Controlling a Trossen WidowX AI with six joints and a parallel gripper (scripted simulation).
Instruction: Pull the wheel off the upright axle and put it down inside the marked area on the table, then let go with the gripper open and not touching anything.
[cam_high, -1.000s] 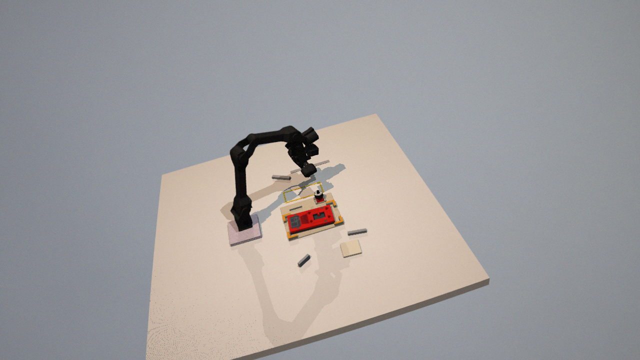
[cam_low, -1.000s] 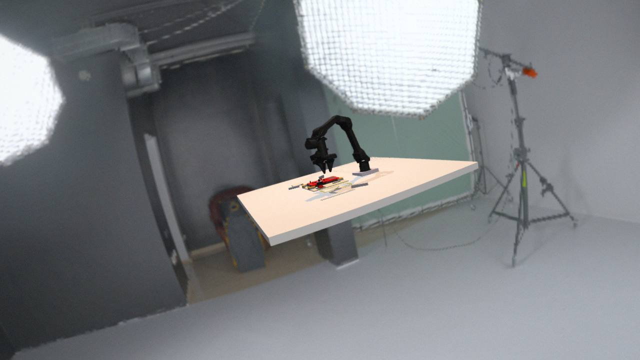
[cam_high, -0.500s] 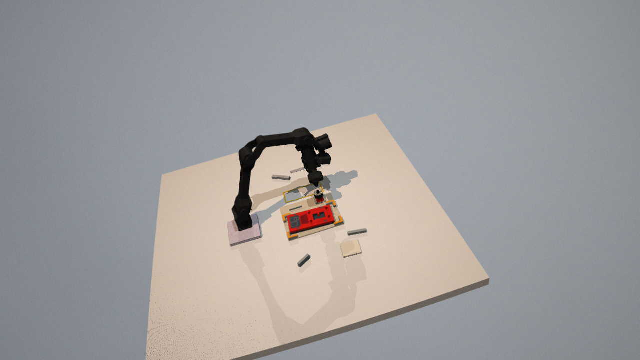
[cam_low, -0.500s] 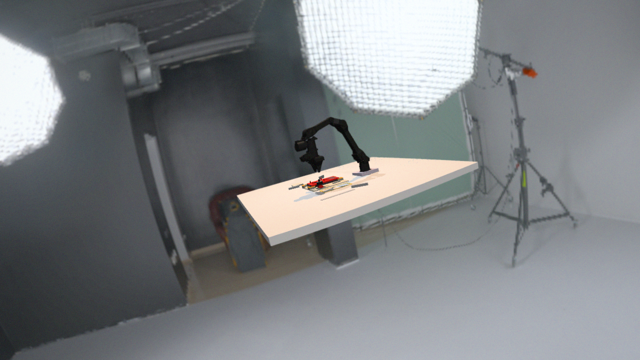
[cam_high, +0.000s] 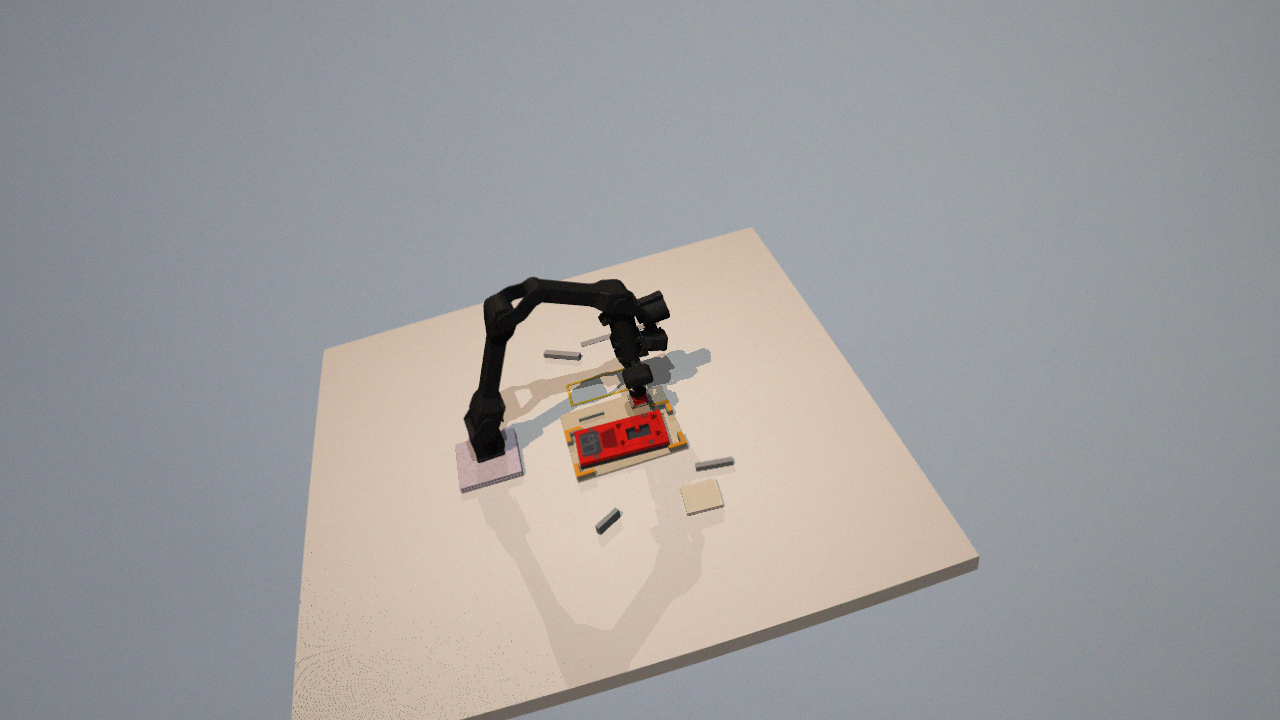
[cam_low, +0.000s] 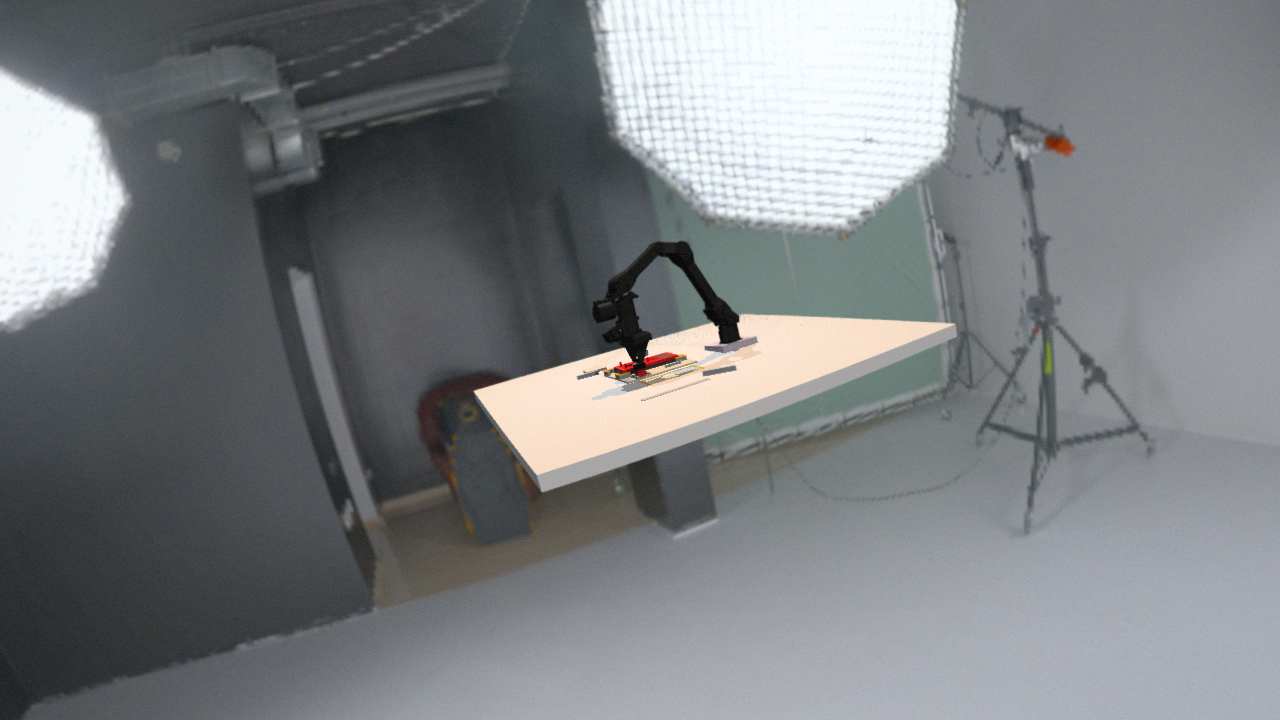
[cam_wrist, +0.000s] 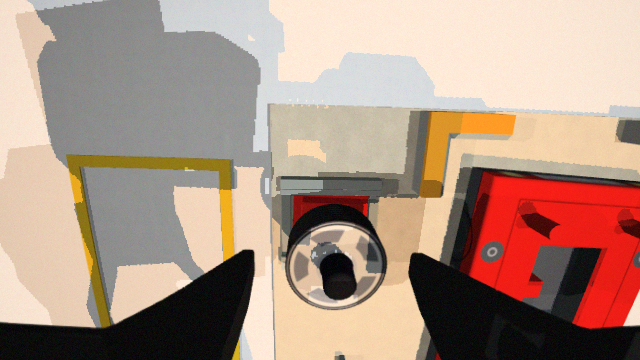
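The wheel is 10 mm below my gripper tip. Also, from my gripper tip: tan tile 30 mm ahead, 350 mm to the right, 40 mm below.
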